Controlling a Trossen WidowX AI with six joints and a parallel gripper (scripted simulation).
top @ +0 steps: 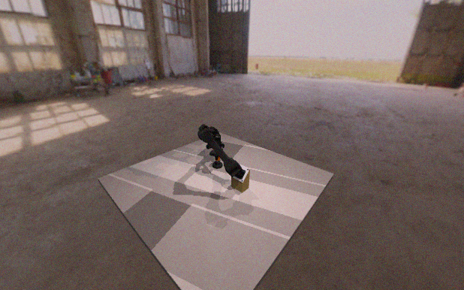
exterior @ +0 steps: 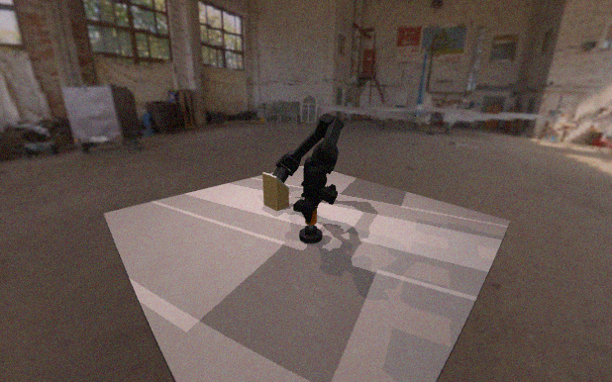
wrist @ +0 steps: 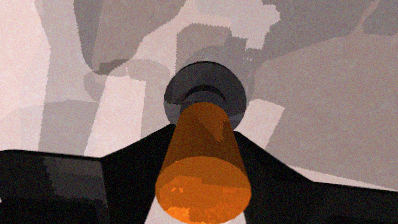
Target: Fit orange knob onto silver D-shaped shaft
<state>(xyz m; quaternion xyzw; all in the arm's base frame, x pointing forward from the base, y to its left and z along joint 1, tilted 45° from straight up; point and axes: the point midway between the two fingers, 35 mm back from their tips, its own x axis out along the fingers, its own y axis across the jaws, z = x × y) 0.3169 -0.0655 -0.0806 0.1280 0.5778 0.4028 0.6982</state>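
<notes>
Now: gripper tip 40 mm above the dark round pedestal. Round my gripper tip: orange knob: 30 mm above.
</notes>
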